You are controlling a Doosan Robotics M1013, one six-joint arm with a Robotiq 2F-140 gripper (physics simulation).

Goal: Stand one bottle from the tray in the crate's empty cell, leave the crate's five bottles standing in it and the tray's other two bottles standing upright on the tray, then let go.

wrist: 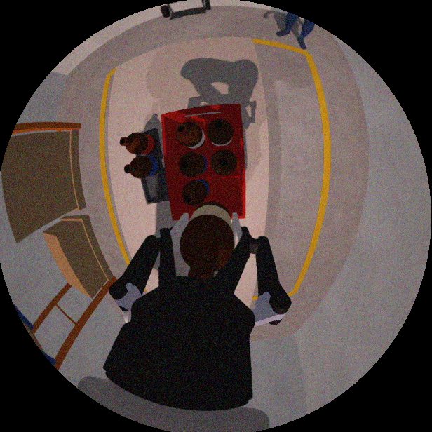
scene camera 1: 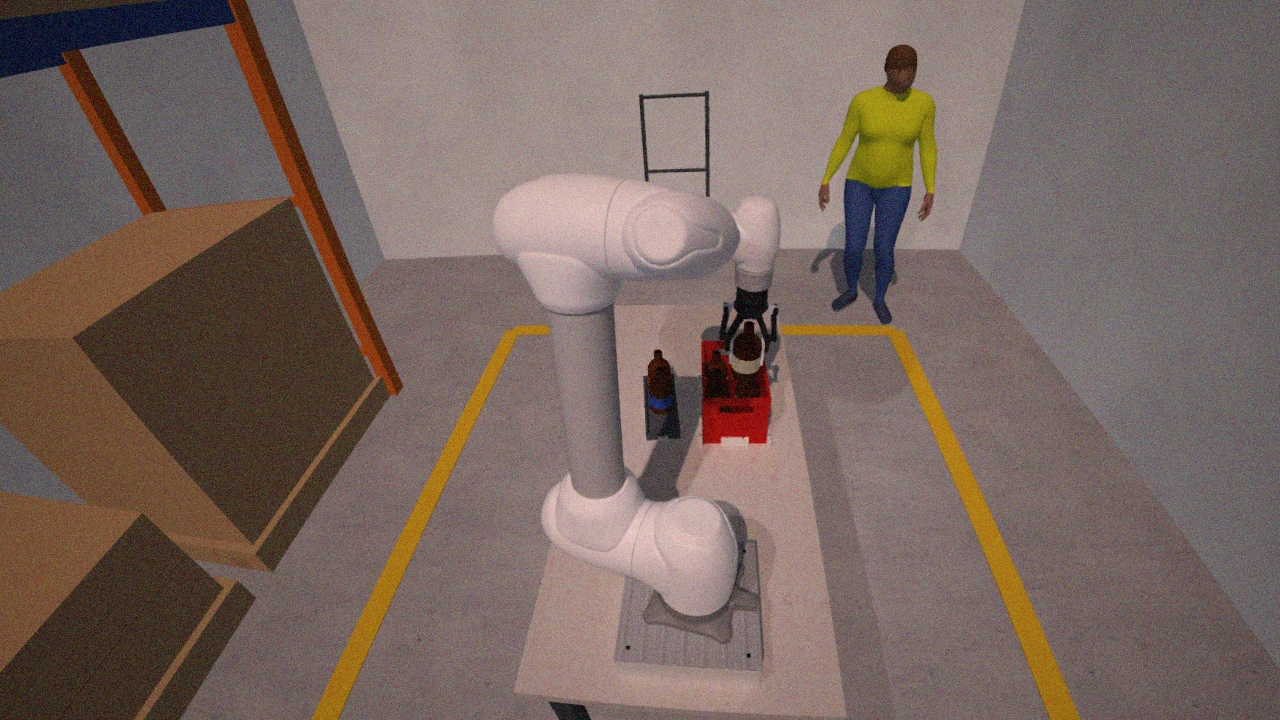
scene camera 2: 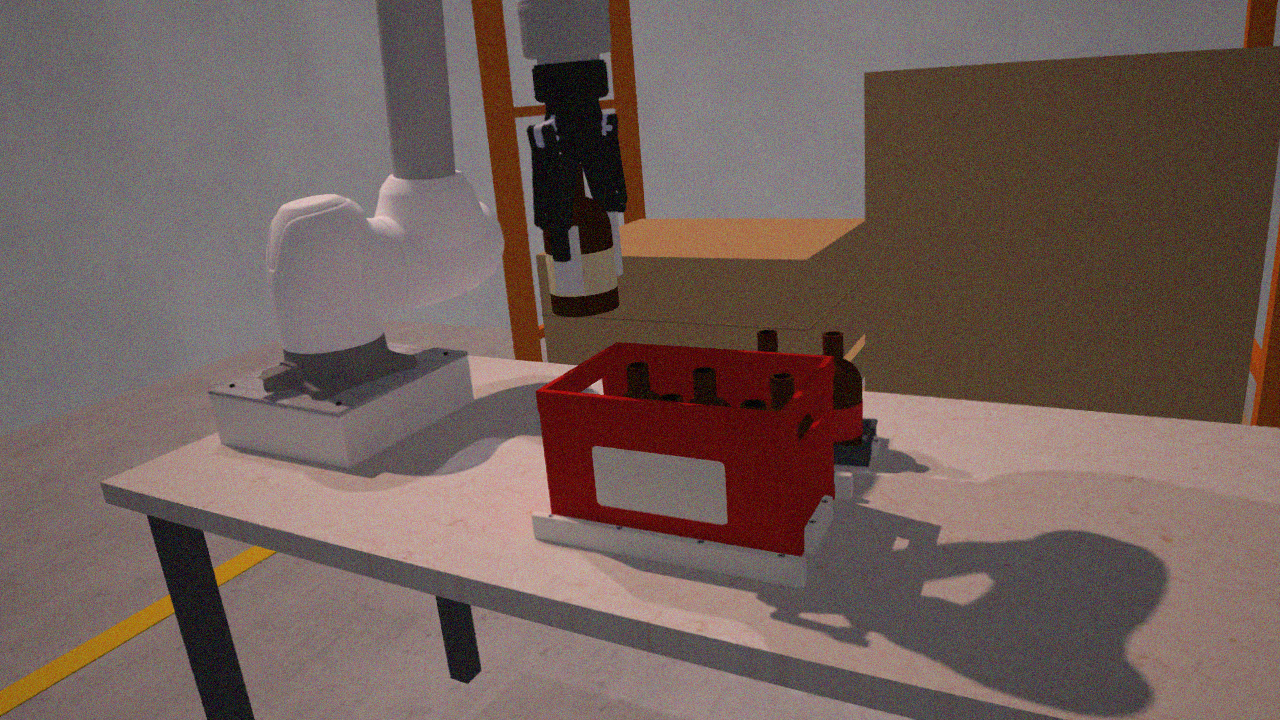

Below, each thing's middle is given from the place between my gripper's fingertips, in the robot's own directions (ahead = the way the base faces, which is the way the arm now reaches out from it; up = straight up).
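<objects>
Red-labelled bottle (scene camera 2: 847,383): 29 cm to the left of my hand, 14 cm ahead of it, 19 cm below it.
</objects>
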